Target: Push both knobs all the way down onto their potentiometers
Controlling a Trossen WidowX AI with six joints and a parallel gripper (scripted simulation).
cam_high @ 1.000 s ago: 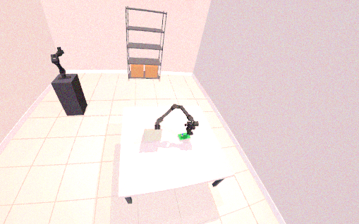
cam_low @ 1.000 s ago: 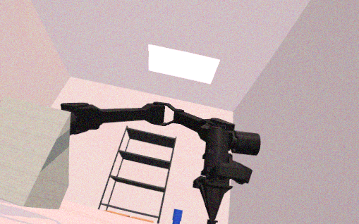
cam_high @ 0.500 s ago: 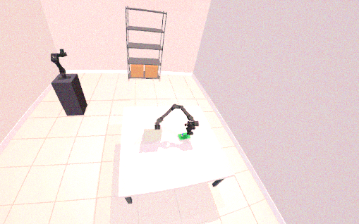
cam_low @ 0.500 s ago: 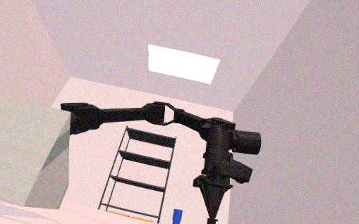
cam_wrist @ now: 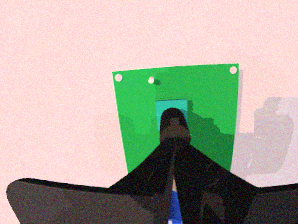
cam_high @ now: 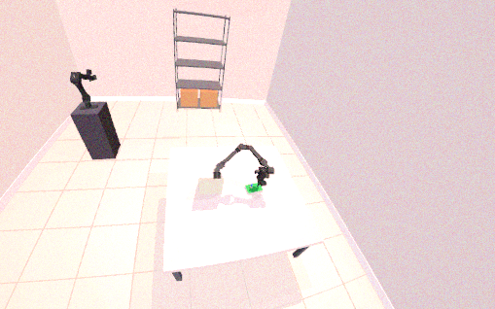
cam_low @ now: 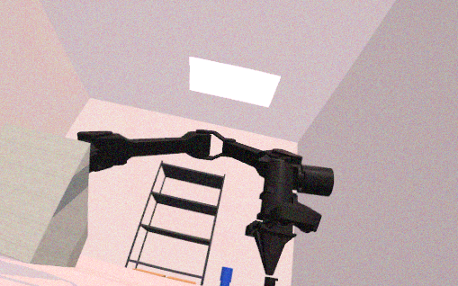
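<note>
My gripper tip is 20 mm above the black knob. The rest, counted from my gripper tip: blue knob 70 mm behind, 10 mm to the right, 10 mm below.
</note>
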